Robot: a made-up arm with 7 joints.
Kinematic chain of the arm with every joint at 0, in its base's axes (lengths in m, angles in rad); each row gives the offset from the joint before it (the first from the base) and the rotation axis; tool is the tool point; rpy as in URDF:
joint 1: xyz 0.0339 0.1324 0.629 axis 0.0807 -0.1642 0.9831
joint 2: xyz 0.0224 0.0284 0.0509 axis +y
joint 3: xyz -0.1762 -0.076 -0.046 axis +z
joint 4: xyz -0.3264 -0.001 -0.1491 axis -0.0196 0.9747 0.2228
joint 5: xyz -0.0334 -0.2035 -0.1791 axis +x
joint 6: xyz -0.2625 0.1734 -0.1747 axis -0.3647 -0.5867 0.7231
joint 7: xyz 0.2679 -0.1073 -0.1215 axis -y
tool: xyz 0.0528 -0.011 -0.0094 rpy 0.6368 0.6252 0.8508
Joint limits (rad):
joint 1: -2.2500..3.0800
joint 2: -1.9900..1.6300
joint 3: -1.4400..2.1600
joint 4: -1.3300..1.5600
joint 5: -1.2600..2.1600
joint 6: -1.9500..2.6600
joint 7: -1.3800..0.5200
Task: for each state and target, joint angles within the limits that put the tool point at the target. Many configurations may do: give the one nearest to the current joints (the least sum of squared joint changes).
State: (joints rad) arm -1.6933 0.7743 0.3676 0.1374 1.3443 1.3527 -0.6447
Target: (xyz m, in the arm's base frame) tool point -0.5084 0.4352 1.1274
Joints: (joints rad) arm -1.4291 0.5146 0.5279 -0.3557 1.8831 1.8414 -0.5472
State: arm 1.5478 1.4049 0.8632 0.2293 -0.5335 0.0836 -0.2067
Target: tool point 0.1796 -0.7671 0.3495
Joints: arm 0.9987 0.9935 0.8519 0.1771 -0.3675 -0.3337 -0.3039
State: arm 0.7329 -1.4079 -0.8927 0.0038 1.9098 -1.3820 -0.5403
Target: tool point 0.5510 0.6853 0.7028
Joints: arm 0.0620 -1.6618 -1.2232 -0.4125 1.3937 -1.1793 -0.4907
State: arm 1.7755 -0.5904 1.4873 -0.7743 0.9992 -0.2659 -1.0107
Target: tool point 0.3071 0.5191 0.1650
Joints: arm 1.7151 -0.8123 1.6542 -0.5003 1.0126 -0.3381 -1.0384
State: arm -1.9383 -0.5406 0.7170 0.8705 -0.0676 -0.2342 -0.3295
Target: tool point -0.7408 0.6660 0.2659
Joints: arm -1.9830 -0.4677 0.8130 0.9608 -0.0947 -0.2030 -0.3175
